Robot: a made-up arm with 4 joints.
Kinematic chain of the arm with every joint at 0, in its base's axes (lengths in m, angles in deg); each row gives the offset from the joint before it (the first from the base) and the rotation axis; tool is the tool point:
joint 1: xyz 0 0 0.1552 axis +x
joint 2: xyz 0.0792 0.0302 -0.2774 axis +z
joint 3: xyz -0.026 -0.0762 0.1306 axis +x
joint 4: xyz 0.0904 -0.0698 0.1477 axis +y
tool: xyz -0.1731 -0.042 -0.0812
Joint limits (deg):
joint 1: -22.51..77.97
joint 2: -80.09..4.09
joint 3: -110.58..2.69
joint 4: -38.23..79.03
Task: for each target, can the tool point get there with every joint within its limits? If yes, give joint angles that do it. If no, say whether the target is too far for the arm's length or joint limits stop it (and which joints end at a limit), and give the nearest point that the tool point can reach.
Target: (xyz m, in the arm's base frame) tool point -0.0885 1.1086 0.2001
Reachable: no: too far | nearest point 0.0355 0.3140 0.1679 | short by 0.805 m
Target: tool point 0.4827 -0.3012 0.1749
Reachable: no: joint limits stop it (at a limit: joint 1, joint 2, joint 4) | nearest point 0.2241 -0.0536 0.2735 | short by 0.371 m
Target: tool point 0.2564 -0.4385 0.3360
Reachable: no: joint limits stop it (at a limit: joint 2, joint 3, joint 4) | nearest point 0.0455 -0.2128 0.2429 | short by 0.323 m
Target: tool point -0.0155 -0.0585 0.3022
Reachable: yes | joints 51.07 -59.84 -26.72 62.01
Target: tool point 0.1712 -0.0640 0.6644
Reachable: no: joint limits stop it (at a limit: joint 1, joint 4) | nearest point 0.1201 0.0301 0.3861 | short by 0.298 m
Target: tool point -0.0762 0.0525 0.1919
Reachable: yes | joints 26.71 -51.19 -36.33 14.17
